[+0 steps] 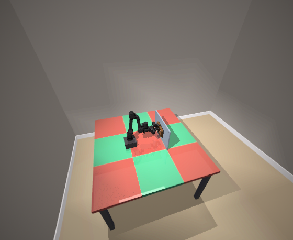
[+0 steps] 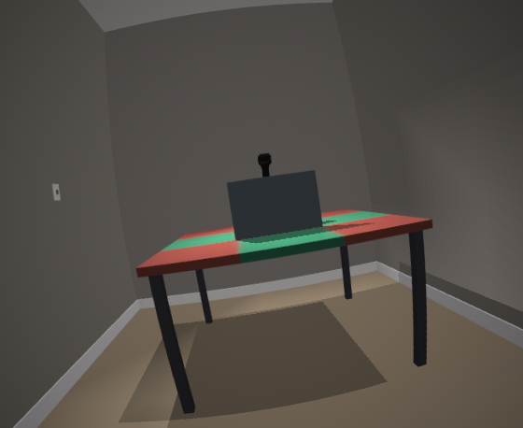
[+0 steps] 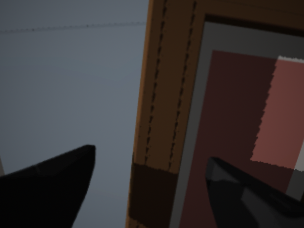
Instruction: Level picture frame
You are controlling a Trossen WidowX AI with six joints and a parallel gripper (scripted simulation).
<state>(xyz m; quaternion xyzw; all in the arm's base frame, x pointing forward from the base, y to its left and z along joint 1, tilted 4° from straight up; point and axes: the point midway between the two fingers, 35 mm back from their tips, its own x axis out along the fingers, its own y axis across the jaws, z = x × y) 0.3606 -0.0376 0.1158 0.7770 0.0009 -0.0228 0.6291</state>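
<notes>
The picture frame is 5 cm below my gripper tip, 1 cm to the left of it and 1 cm ahead of it. Also, from my gripper tip: grey wall panel 6 cm below, 3 cm ahead, 2 cm to the left.
</notes>
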